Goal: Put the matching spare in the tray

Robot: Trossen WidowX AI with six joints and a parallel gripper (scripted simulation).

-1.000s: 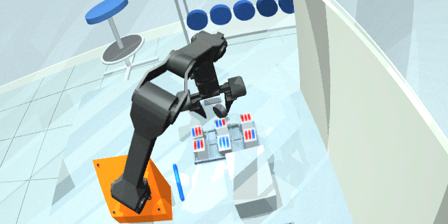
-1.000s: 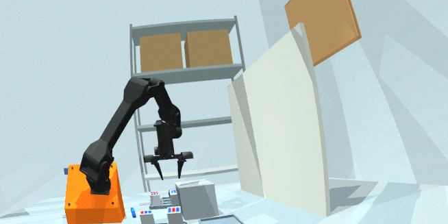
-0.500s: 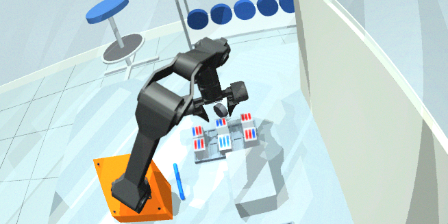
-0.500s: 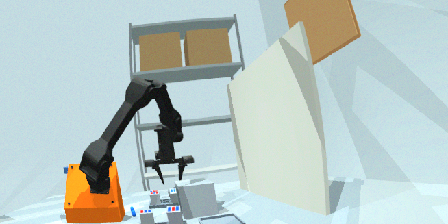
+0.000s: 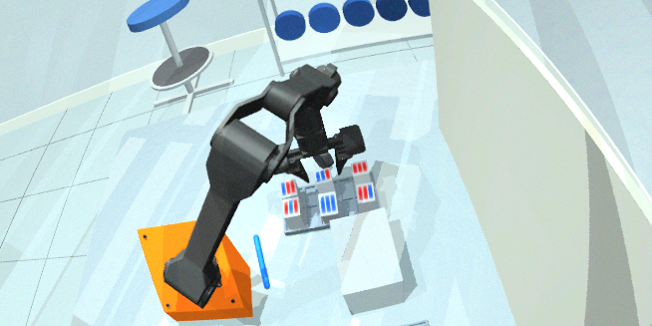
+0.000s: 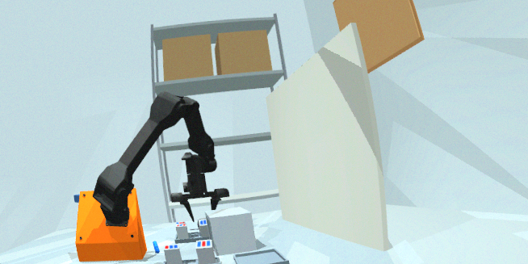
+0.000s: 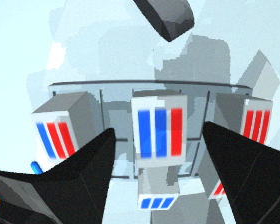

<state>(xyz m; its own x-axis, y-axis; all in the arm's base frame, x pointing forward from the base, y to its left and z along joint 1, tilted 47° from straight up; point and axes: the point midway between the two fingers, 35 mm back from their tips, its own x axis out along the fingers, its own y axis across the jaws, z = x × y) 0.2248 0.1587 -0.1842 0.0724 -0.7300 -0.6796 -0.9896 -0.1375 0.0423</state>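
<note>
The spare is right at my gripper tip. From my gripper tip the other things lie so: dark round object: 8 cm to the left, 3 cm below; then blue rod: 15 cm behind, 16 cm to the right, 4 cm below; then mounted unit: 7 cm ahead, 22 cm to the right.
</note>
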